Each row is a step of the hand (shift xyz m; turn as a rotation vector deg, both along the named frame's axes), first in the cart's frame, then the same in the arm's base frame.
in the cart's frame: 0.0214 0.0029 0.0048 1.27 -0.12 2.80
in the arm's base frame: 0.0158 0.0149 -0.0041 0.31 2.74 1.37
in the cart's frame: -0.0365 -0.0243 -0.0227 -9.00 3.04 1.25
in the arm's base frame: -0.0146 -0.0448 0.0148 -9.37 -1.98 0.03
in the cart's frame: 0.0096 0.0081 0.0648 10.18 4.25 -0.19
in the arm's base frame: -0.0144 0.0586 0.0268 7.06 6.34 -5.62
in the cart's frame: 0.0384 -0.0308 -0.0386 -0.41 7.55 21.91
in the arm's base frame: 0.0573 -0.0249 -0.0037 -9.99 20.07 5.87
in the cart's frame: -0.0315 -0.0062 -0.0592 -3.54 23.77 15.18
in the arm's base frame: -0.0069 -0.0637 -0.0208 -17.38 19.97 -10.36
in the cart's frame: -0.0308 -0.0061 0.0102 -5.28 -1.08 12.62
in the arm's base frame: -0.0270 -0.0089 0.0167 -7.85 6.99 8.82
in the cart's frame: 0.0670 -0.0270 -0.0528 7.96 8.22 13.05
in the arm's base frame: 0.0845 -0.0211 -0.0203 -0.42 17.31 -1.19
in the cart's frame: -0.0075 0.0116 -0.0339 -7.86 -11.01 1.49
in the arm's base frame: -0.0012 -0.0253 -0.0264 -2.66 -7.00 11.36
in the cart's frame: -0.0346 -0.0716 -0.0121 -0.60 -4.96 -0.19
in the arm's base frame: 0.0034 -0.0549 0.0587 1.59 -2.46 4.05
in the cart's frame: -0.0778 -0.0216 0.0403 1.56 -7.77 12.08
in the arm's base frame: -0.0700 -0.0136 0.0553 0.96 7.02 12.59
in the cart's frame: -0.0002 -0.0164 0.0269 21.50 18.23 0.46
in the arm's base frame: -0.0014 0.0143 0.0280 10.84 17.85 -18.93
